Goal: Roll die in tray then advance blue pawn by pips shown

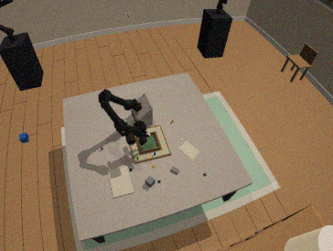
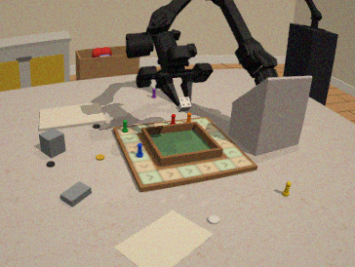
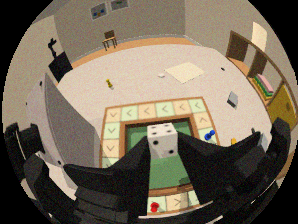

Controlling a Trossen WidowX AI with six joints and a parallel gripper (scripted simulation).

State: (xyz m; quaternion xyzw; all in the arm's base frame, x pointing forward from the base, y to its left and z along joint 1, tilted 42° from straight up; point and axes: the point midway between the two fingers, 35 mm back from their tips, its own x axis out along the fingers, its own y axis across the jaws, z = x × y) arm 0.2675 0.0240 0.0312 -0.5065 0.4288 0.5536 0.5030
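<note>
The white die is right at my gripper tip. The rest, counted from my gripper tip: blue pawn 110 mm ahead, 100 mm below, 20 mm to the left; red pawn 120 mm to the right, 100 mm below, 20 mm behind; green tray 120 mm below.
</note>
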